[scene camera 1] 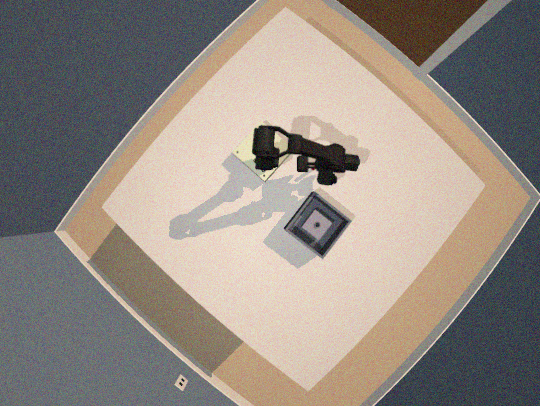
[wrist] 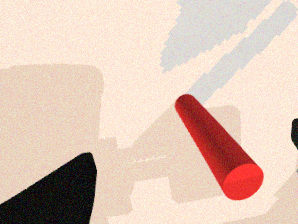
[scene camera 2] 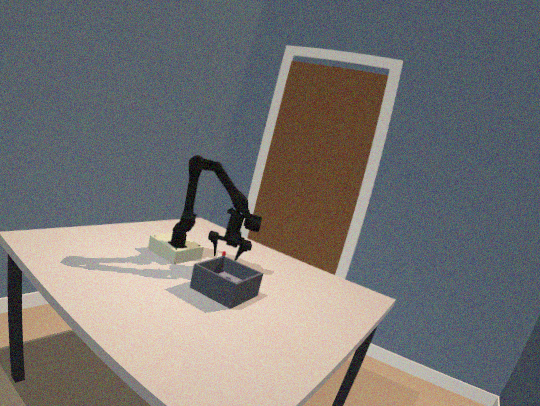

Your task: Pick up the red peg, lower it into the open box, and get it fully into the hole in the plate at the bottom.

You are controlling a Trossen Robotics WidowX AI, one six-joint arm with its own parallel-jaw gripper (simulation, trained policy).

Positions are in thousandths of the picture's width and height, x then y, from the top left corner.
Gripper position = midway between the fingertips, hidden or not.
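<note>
Looking through the wrist view, I can see my gripper (wrist: 659, 654), and that same view shows me a red peg (wrist: 804, 792) as well.
</note>
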